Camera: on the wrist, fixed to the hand. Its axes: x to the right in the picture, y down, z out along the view.
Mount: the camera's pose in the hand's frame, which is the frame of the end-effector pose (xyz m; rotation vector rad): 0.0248 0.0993 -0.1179 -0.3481 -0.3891 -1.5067
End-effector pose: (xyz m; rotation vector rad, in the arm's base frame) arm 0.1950 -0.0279 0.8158 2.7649 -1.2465 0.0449
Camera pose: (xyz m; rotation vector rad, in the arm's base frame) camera 0.1392 -0.0986 0.9433 2.6542 0.9268 -0.7291
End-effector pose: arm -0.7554 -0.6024 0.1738 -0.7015 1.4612 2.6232
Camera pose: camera -0.7615 -0.7576 0.1894 -0.7638 0.0896 1.5682
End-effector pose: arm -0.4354 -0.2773 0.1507 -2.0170 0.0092 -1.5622
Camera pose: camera -0.4990 -0.4198 0.1455 1.7918 1.2365 1.2501
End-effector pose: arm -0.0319 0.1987 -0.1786 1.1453 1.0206 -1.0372
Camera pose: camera 0.0597 0.3237 -0.1974 -0.3352 1.6341 -1.9836
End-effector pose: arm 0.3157 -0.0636 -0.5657 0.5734 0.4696 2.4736
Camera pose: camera 0.1962 -0.1513 -0.6146 0.3097 0.1551 0.9312
